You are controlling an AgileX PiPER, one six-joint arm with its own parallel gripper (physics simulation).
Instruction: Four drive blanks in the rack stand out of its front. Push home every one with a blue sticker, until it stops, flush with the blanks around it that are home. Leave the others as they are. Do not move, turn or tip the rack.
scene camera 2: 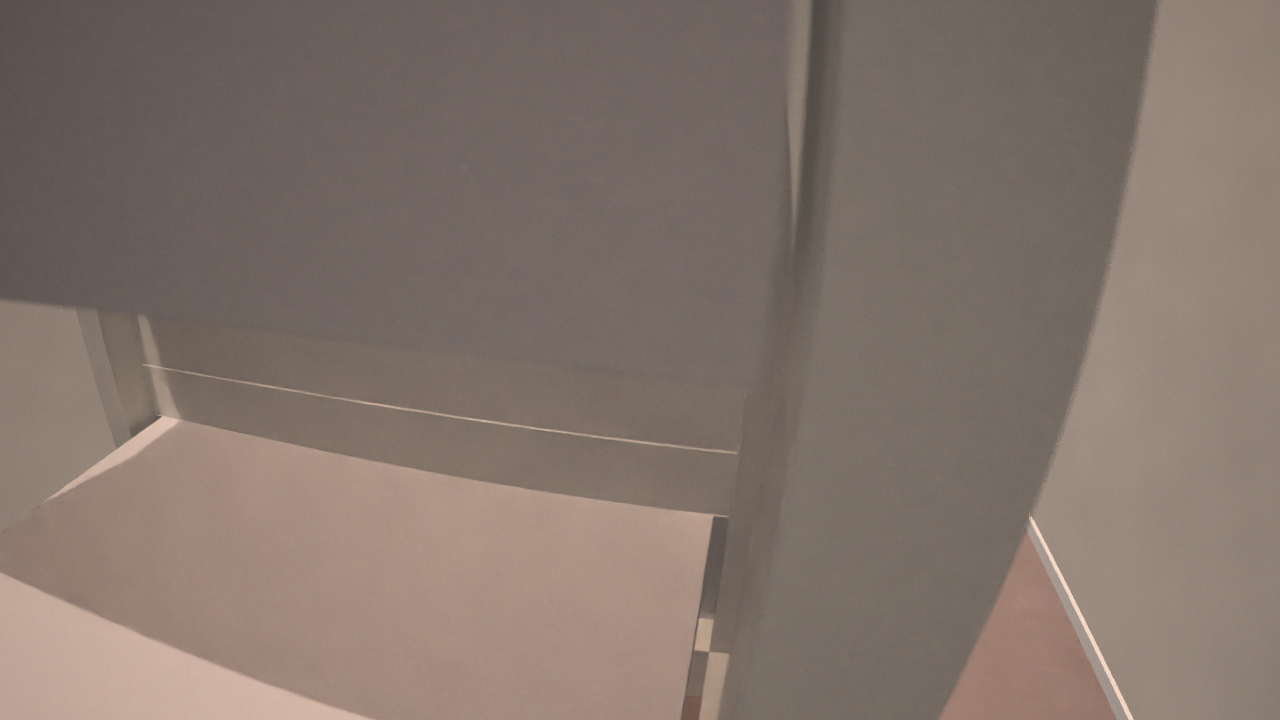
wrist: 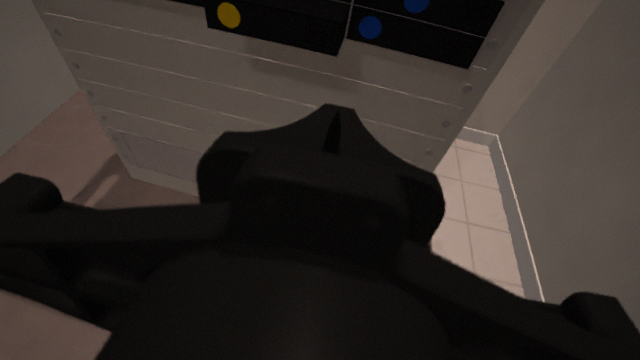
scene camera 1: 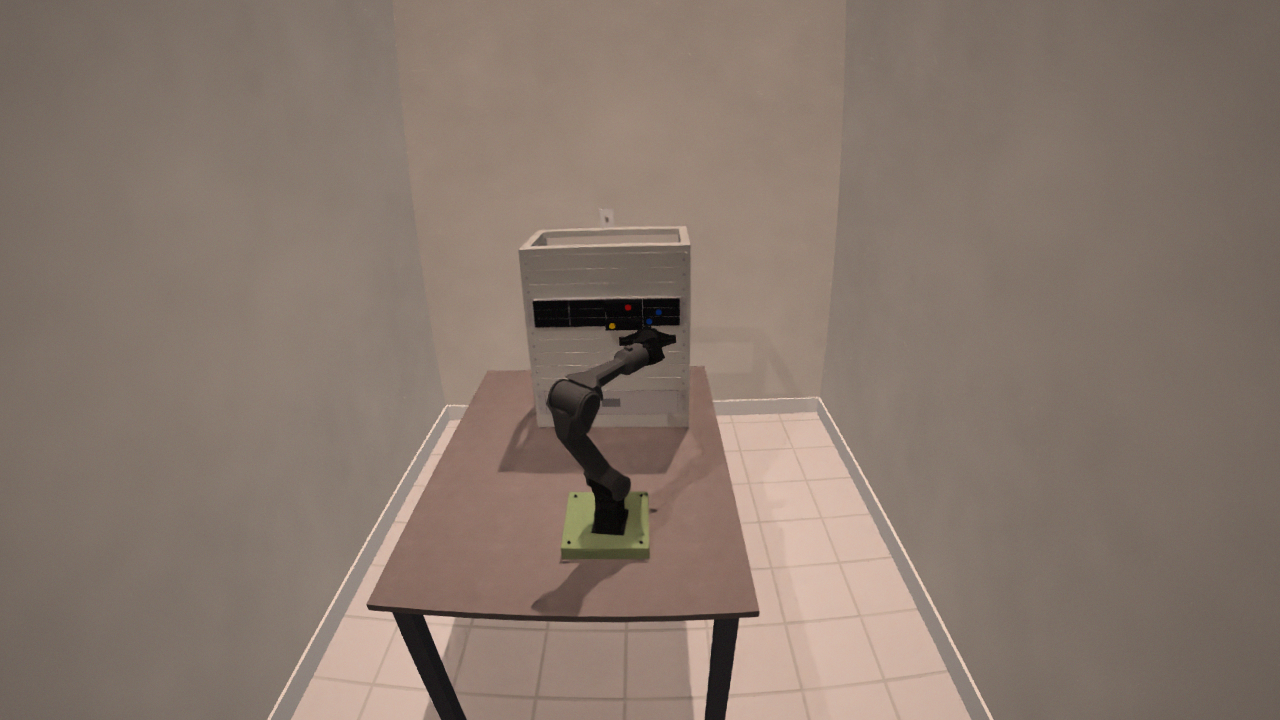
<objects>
A pale rack (scene camera 2: pixel 449 359) is 0.41 m from the lens.
</objects>
